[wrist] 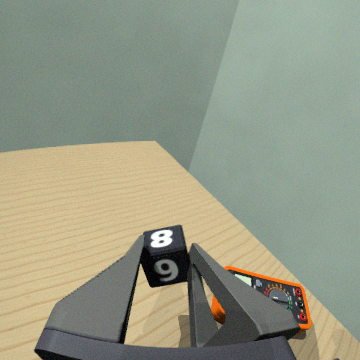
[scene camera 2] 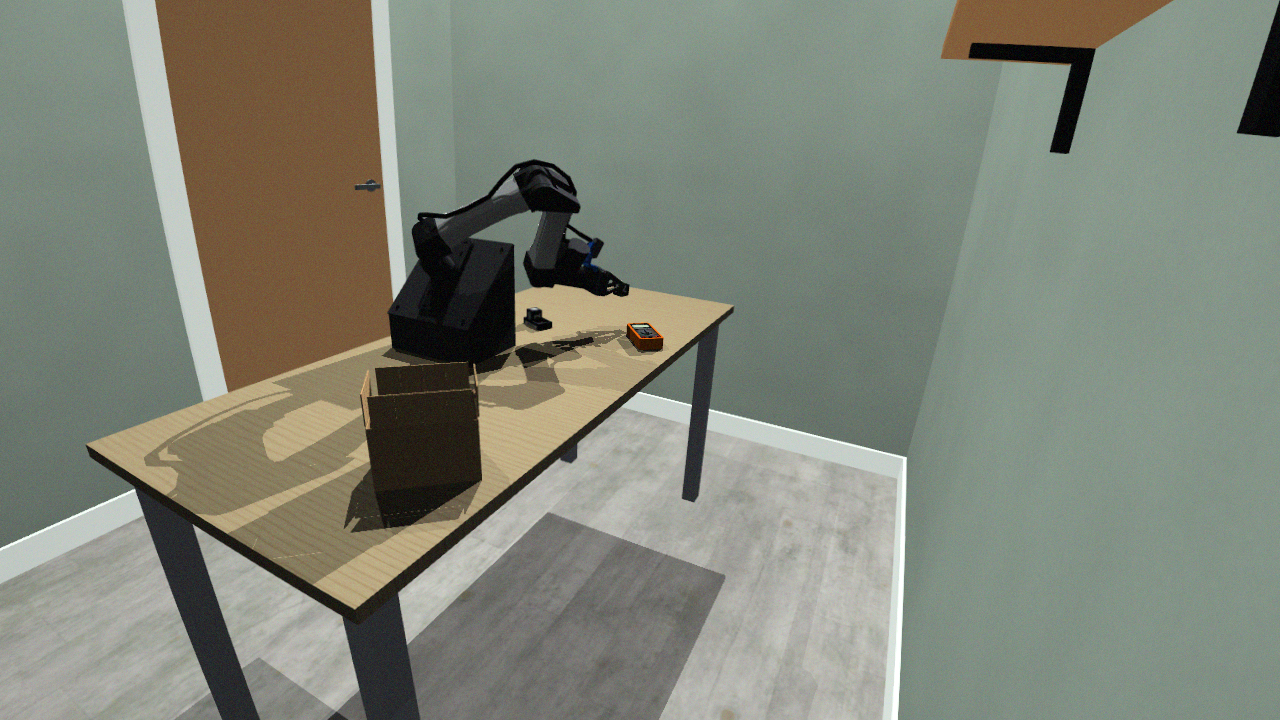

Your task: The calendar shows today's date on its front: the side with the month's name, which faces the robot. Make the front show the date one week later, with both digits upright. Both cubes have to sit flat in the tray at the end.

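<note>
My gripper (scene camera 2: 620, 288) (wrist: 166, 245) is shut on a black cube and holds it above the table. The held cube (wrist: 165, 257) shows a white 8 on its upper face and a 9 on the face below, in the wrist view. In the scene view the calendar tray (scene camera 2: 539, 324) stands on the table near the arm's base, with one cube (scene camera 2: 534, 313) in it. The digits and the month's name are too small to read there. The tray does not show in the wrist view.
An orange multimeter (scene camera 2: 644, 335) (wrist: 277, 298) lies on the table (scene camera 2: 537, 420) (wrist: 75, 200) near the long edge, to the right of my fingers in the wrist view. An open cardboard box (scene camera 2: 425, 447) stands toward the table's other end. The arm's black base block (scene camera 2: 487, 300) stands behind the tray.
</note>
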